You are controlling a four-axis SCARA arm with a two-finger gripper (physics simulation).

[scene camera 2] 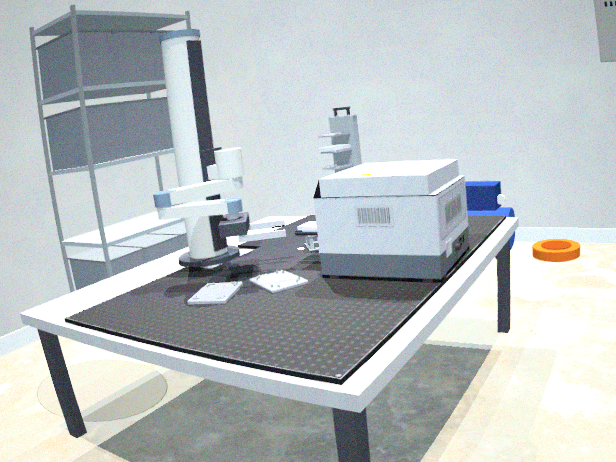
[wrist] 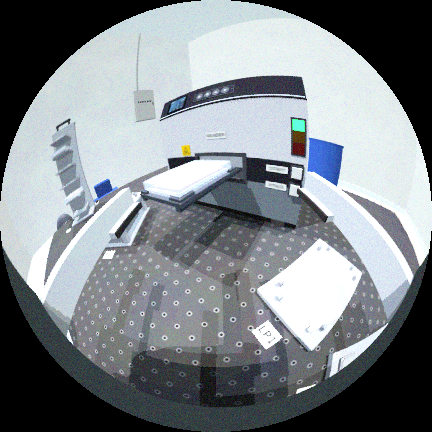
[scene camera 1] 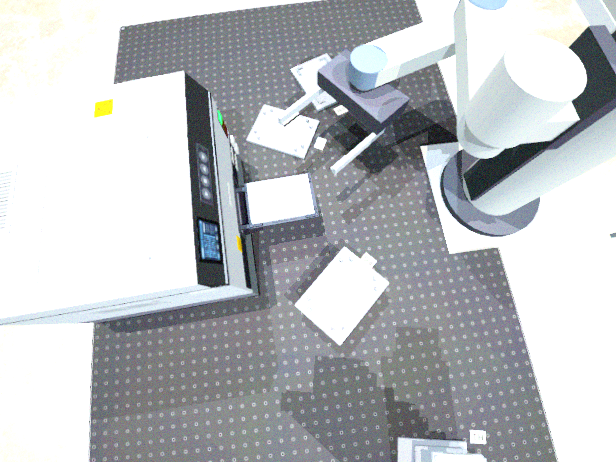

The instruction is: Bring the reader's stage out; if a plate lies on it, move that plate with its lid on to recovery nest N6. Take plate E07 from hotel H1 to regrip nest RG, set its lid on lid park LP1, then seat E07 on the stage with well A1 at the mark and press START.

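Frame: origin at the arm's base, x ahead, y left, z up, level; millimetres.
Where they show: gripper, fingertip midpoint: (scene camera 2: 285, 227) (wrist: 216, 185) (scene camera 1: 305, 145); arm's base at its link origin: (scene camera 2: 209, 258) (scene camera 1: 487, 190).
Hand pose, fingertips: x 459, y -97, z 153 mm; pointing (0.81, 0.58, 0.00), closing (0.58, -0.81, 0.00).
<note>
Things, the pixels of their top centre, and the offset from my fingertips.
- white lidded plate at its top centre: (wrist: 187, 168) (scene camera 1: 279, 197) (scene camera 2: 319, 223) 66 mm ahead, 105 mm left, 11 mm down
- Lid park LP1 at its top centre: (wrist: 325, 279) (scene camera 1: 282, 127) (scene camera 2: 277, 276) 47 mm ahead, 138 mm right, 120 mm down
- N6 at its top centre: (scene camera 2: 215, 289) (scene camera 1: 322, 78) 80 mm back, 286 mm right, 122 mm down
- Regrip nest RG at its top centre: (scene camera 1: 342, 293) (wrist: 113, 204) 35 mm back, 308 mm left, 70 mm down
- white reader at its top centre: (scene camera 1: 80, 184) (scene camera 2: 391, 167) (wrist: 244, 96) 342 mm ahead, 118 mm left, 164 mm up
My gripper (scene camera 1: 309, 146) (scene camera 2: 284, 228) (wrist: 216, 185) is open and empty, its fingers pointing at the reader. The reader's stage (scene camera 1: 316, 200) (wrist: 181, 204) is out. A white lidded plate (scene camera 1: 281, 201) (wrist: 187, 177) lies on it, left of centre between the fingers in the wrist view. Lid park LP1 (scene camera 1: 295, 132) (scene camera 2: 278, 281) (wrist: 312, 295) is bare. N6 (scene camera 1: 310, 72) (scene camera 2: 215, 292) is partly hidden by the gripper in scene camera 1. Regrip nest RG (scene camera 1: 342, 300) (wrist: 139, 225) is partly behind the left finger in the wrist view. Hotel H1 (scene camera 2: 351, 132) (wrist: 76, 160) stands far off; E07 cannot be told apart.
The white reader (scene camera 1: 125, 200) (scene camera 2: 380, 225) (wrist: 250, 120) stands beside the stage, its green light (scene camera 1: 220, 118) (wrist: 298, 125) lit. Two square buttons, the upper one (wrist: 296, 173) and lower one (wrist: 294, 190), are on its front. The arm's column (scene camera 2: 182, 125) stands opposite the reader.
</note>
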